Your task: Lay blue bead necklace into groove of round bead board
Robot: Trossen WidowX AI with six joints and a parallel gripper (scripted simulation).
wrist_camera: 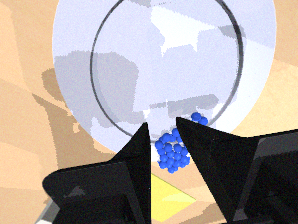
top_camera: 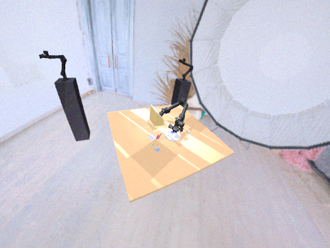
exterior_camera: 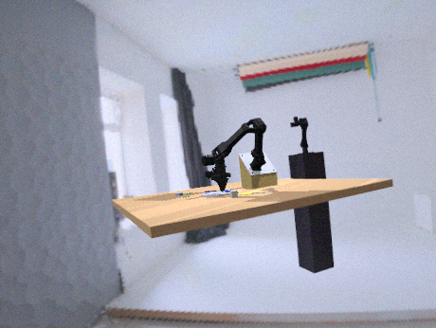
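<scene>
The round bead board lies 20 mm ahead of my gripper tip, 30 mm to the right of it and 10 mm below it. The rest, counted from my gripper tip: yellow flat piece (110 mm behind, 130 mm to the left, 20 mm below); red-and-grey object (10 mm behind, 220 mm to the right, 20 mm below); white cylinder (20 mm ahead, 200 mm to the left).
</scene>
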